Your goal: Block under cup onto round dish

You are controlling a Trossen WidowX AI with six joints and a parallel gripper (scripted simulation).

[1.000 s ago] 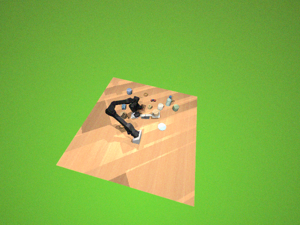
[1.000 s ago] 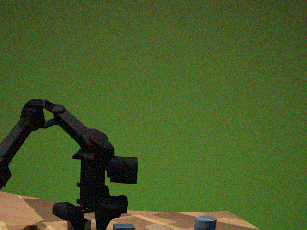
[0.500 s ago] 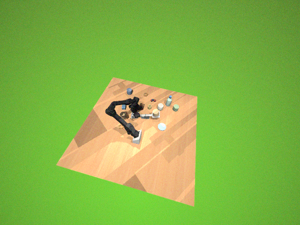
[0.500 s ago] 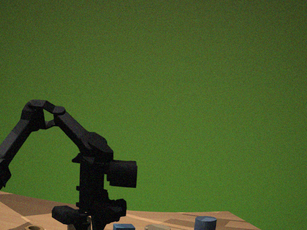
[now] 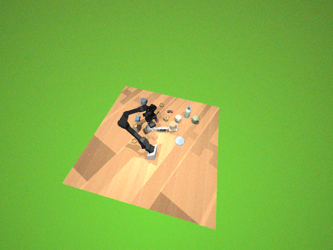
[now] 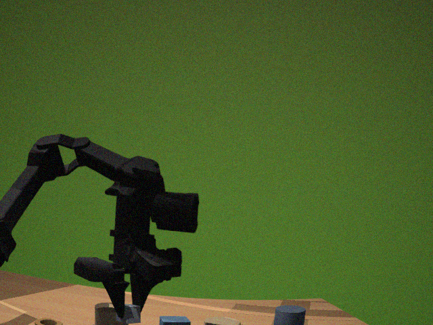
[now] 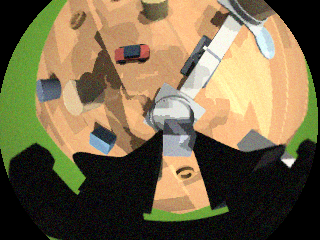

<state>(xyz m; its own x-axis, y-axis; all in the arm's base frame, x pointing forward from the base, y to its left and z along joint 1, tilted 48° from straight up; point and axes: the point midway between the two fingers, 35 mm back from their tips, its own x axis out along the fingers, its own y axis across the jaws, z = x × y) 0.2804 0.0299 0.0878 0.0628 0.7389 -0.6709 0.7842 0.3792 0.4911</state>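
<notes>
Now: gripper tip 35 cm to the left of the pale blue round dish, 9 cm past it and 9 cm above it. Round my gripper tip: blue block 16 cm to the left, 10 cm ahead, 7 cm below; grey balance 13 cm to the right, 5 cm below, 2 cm ahead; grey block right at my gripper tip.
</notes>
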